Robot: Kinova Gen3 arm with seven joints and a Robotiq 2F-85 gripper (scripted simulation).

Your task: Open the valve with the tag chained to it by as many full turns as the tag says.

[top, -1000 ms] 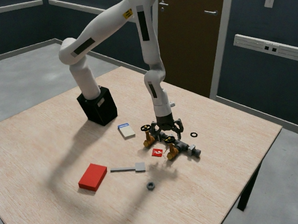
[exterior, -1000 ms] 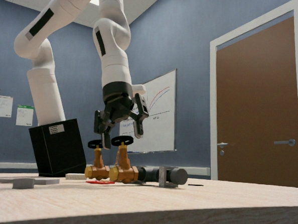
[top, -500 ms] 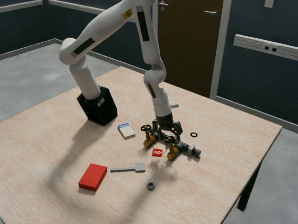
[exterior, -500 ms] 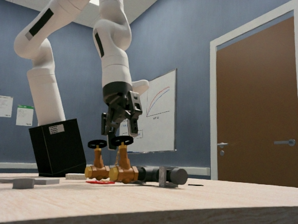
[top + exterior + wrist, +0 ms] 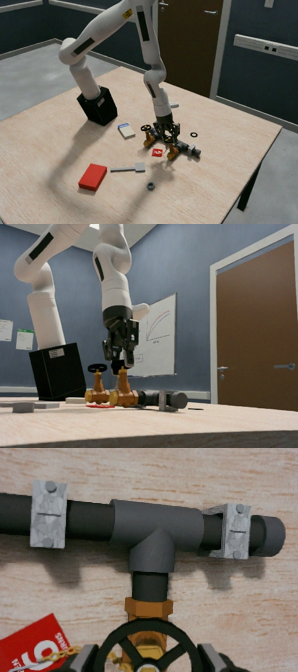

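Right now the red tag is 6 cm behind my hand, 3 cm to the right of it and 10 cm below it. Round my hand: red block 13 cm behind, 35 cm to the right, 8 cm below; then white card box 29 cm behind, 3 cm to the right, 9 cm below; then grey t-shaped tool 6 cm behind, 19 cm to the right, 9 cm below.
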